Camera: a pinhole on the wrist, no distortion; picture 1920 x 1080 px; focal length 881.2 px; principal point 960.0 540.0 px. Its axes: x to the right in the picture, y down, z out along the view. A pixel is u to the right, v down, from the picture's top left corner.
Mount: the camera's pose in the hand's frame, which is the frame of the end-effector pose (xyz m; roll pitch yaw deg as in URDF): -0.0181 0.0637 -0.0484 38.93 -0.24 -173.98
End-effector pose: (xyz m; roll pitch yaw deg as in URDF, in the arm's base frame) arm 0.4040 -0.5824 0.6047 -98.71 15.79 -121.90
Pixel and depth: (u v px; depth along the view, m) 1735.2 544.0 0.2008
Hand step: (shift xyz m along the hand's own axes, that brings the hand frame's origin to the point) -0.2063 0.1700 0.1091
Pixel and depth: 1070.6 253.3 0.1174
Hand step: -0.0433 0.1651 0.0190
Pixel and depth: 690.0 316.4 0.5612
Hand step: 0.1057 0.5427 0.2980
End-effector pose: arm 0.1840 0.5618 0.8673 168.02 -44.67 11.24
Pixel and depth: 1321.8 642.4 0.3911
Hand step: -0.1985 0.2562 0.2851
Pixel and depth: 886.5 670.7 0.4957
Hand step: -0.0019 0.3211 0.3832
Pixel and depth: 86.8 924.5 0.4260
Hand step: 0.3907 0.2306 0.3980
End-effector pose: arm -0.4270 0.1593 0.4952 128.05 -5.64 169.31
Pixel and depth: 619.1 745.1 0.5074
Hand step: 0.1553 0.3102 0.4197
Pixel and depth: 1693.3 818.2 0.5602
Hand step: -0.5019 0.2283 0.5005
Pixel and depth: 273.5 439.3 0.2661
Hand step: 0.1688 0.2753 0.1386
